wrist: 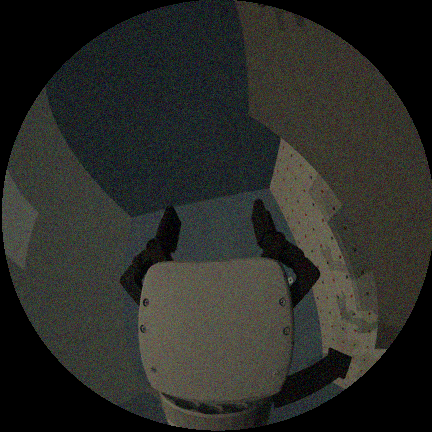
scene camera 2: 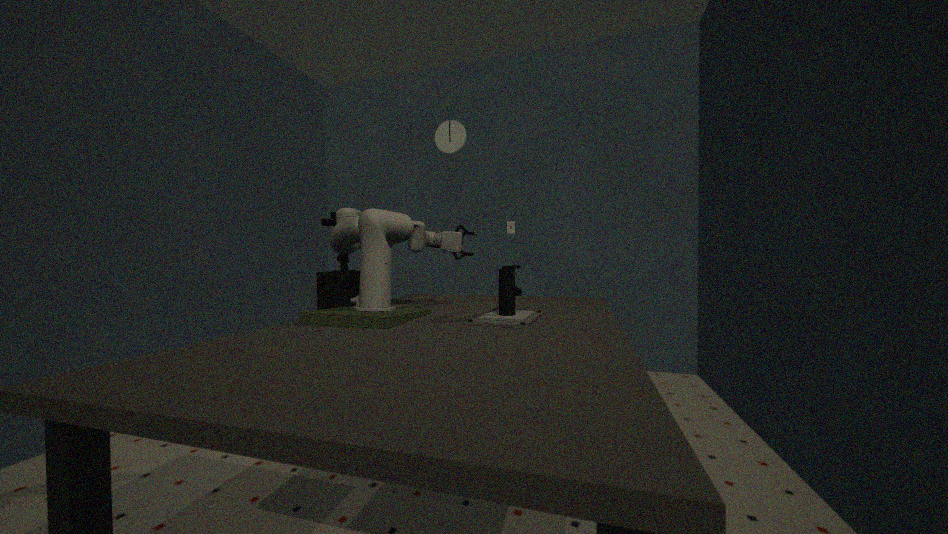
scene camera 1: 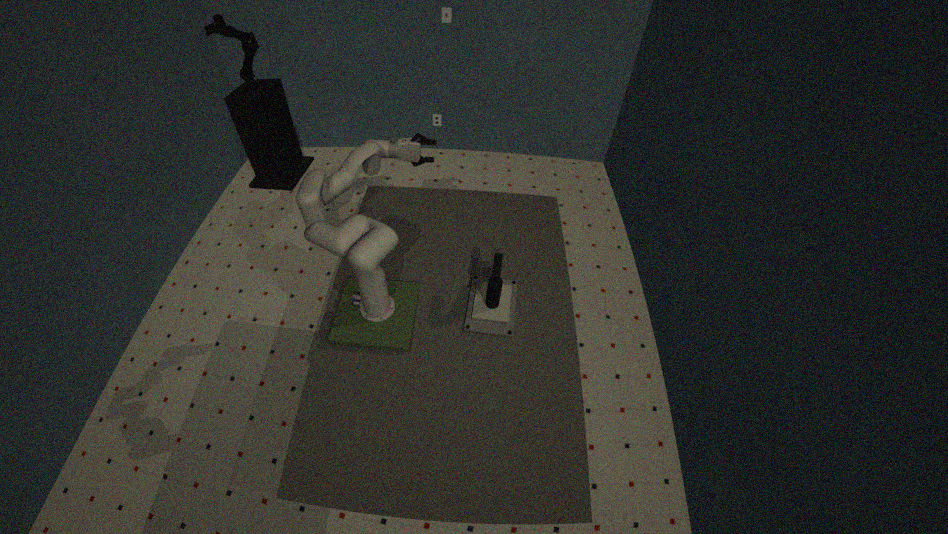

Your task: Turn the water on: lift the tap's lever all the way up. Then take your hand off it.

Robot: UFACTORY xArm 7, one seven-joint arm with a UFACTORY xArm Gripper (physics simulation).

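Pixels of known places: gripper, fingertip midpoint: [wrist: 213, 211] [scene camera 2: 475, 244] [scene camera 1: 435, 151]; arm's base at its link origin: [scene camera 2: 374, 309] [scene camera 1: 377, 307].
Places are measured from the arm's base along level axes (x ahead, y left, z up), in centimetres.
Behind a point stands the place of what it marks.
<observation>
The black tap [scene camera 1: 493, 293] @(x 39.8, y 6.6, z 8.6 cm) [scene camera 2: 506, 291] @(x 40.5, y 6.7, z 6.1 cm) stands upright on a white base plate [scene camera 1: 490, 326] @(x 40.3, y -0.3, z -1.5 cm) [scene camera 2: 488, 319] on the table. In scene camera 2, a thin dark lever [scene camera 2: 514, 266] @(x 41.1, y 13.8, z 13.1 cm) sticks out to the right at the tap's top and looks roughly level; its exact angle is hard to tell in the dim light. My gripper [scene camera 1: 433, 150] @(x 8.9, y 65.1, z 22.2 cm) [scene camera 2: 473, 243] @(x 8.9, y 65.1, z 22.2 cm) [wrist: 213, 211] @(x 8.9, y 65.1, z 22.2 cm) is open and empty. It is apart from the tap, higher than it and toward the far side of the table, with its fingers pointing level. The tap is not clearly seen in the wrist view.
My arm stands on a green slab [scene camera 1: 398, 336] @(x 10.3, y -10.2, z 0.6 cm) [scene camera 2: 331, 319] @(x -2.8, y -15.4, z -0.6 cm) left of the tap on the brown table [scene camera 1: 437, 411] @(x 27.3, y -32.7, z -2.3 cm) [scene camera 2: 398, 384] @(x 39.8, y -48.3, z -2.3 cm). A black cabinet [scene camera 1: 265, 139] [scene camera 2: 337, 289] with a dark arm on it stands beyond the table at the far left.
</observation>
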